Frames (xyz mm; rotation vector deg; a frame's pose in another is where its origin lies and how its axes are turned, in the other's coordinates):
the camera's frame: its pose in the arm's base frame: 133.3 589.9 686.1 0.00 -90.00 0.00
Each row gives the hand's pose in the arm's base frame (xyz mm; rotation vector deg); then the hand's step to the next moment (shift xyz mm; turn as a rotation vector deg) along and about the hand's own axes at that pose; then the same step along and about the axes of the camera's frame.
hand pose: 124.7 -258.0 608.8 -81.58 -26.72 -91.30
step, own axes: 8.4 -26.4 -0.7 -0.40 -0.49 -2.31
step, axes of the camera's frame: 15.1 9.7 21.1 -0.83 -1.39 1.76
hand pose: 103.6 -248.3 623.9 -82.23 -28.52 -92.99
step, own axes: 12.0 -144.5 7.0 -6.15 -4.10 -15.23
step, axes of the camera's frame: 49.2 77.3 112.6 -8.53 -7.52 12.54
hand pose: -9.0 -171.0 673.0 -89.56 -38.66 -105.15
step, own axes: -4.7 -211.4 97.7 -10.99 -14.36 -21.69
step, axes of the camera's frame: 14.9 213.9 91.1 -14.21 -4.68 23.95
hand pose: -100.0 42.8 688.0 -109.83 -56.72 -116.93
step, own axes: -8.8 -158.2 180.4 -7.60 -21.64 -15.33
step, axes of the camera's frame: -71.3 220.2 -63.8 -13.85 5.53 23.21
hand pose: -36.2 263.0 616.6 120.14 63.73 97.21
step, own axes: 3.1 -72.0 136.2 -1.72 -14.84 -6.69
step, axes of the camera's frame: -82.6 89.5 -94.4 -8.09 7.20 12.28
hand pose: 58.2 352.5 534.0 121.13 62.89 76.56
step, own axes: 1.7 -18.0 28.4 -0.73 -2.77 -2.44
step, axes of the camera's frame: -24.4 14.2 -18.3 -1.19 0.94 3.44
